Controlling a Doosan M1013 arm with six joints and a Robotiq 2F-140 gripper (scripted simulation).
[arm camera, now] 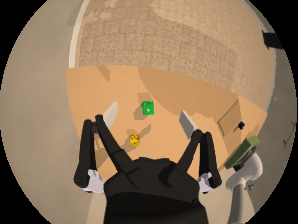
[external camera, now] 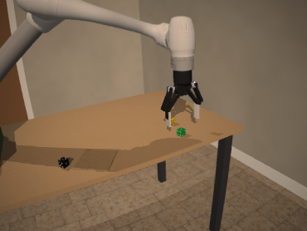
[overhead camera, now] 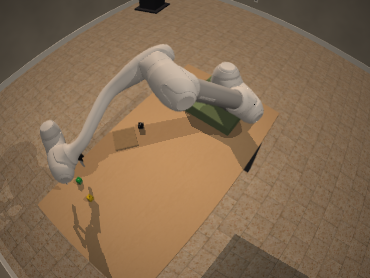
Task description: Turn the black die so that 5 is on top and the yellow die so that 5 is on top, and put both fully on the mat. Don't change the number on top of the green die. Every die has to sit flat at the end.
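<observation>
My gripper is now 500 mm past the black die, 140 mm to the right of it and 60 mm above it. Also, from my hand: mat (380 mm behind, 90 mm to the left, 80 mm below); then green die (10 mm to the left, 60 mm below); then yellow die (50 mm ahead, 140 mm to the left, 60 mm below).
</observation>
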